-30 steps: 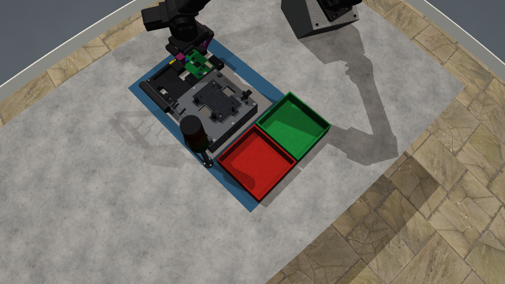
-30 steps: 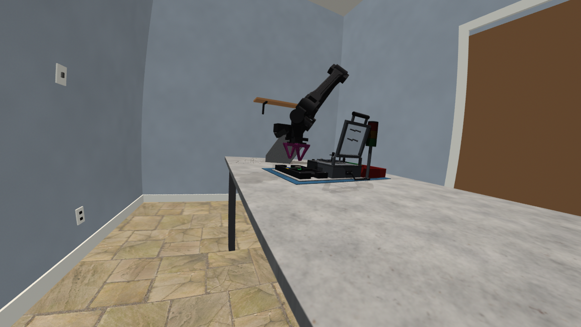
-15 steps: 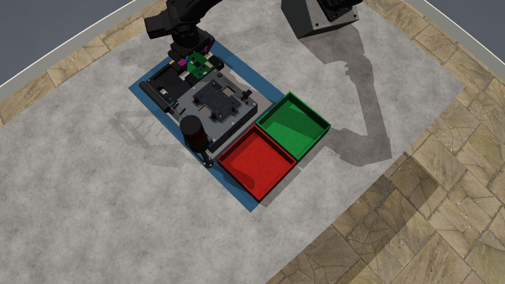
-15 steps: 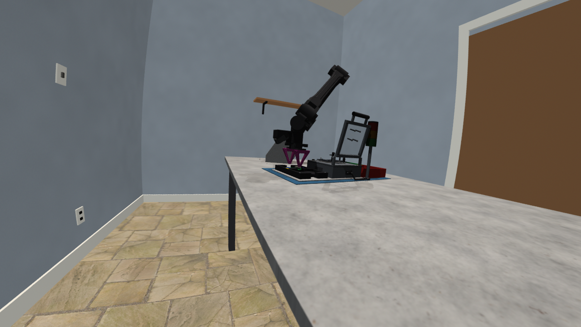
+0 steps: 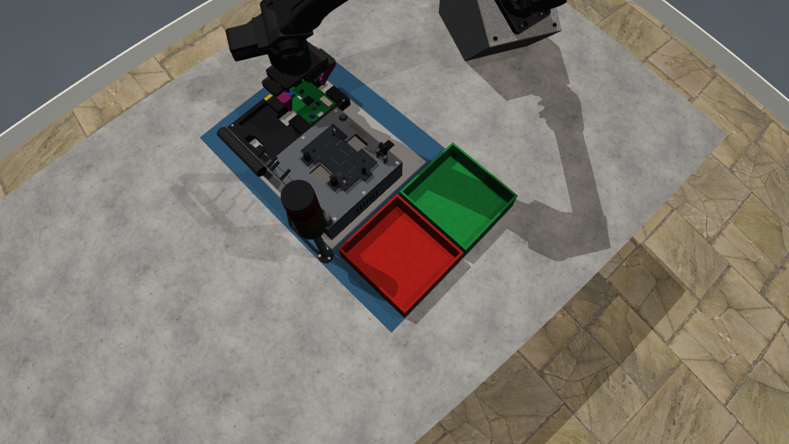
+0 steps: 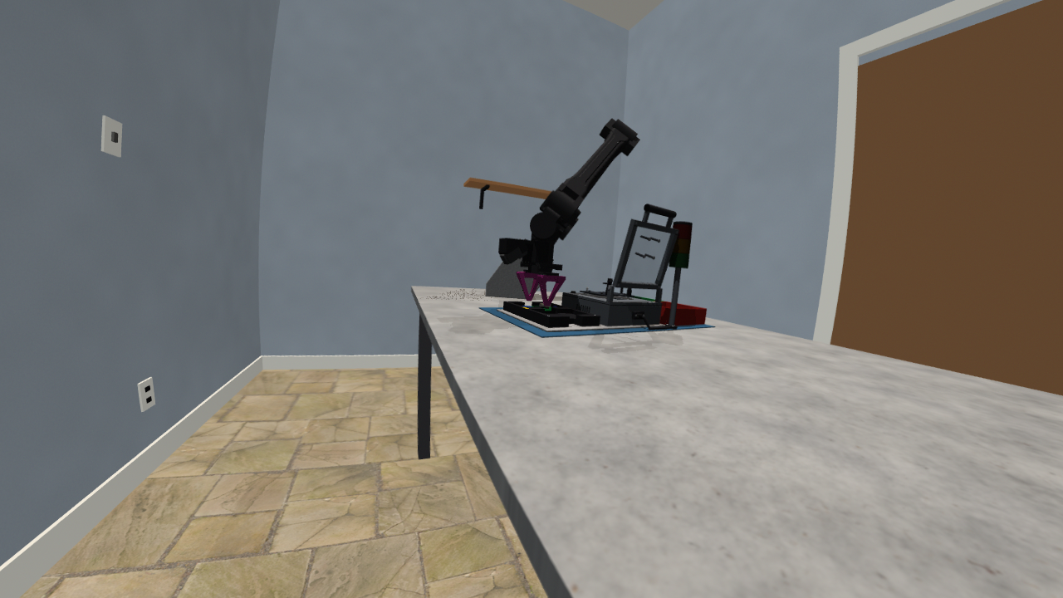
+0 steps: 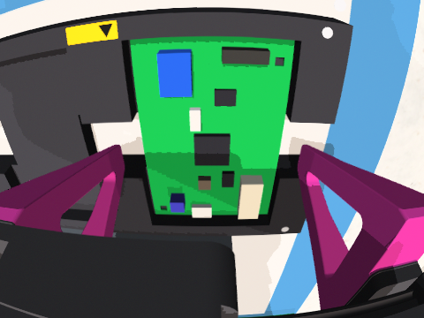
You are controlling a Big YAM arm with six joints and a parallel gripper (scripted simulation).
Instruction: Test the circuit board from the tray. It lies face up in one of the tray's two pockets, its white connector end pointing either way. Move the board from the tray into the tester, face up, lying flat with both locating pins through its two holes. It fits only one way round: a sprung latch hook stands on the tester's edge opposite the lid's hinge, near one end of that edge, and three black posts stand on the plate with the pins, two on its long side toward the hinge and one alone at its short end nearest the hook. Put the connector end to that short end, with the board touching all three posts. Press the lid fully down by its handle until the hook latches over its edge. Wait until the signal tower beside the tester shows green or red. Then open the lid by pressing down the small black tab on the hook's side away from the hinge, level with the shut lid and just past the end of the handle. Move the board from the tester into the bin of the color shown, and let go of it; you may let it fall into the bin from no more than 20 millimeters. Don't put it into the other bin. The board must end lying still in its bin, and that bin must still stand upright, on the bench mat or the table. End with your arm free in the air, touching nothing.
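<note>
The green circuit board is 20 mm below my hand. From my hand the other things lie so: clear lid (140 mm ahead, 210 mm to the left, 140 mm above); tester plate (30 mm ahead, 190 mm to the left, 30 mm above); latch hook (50 mm behind, 220 mm to the left, 50 mm above).
</note>
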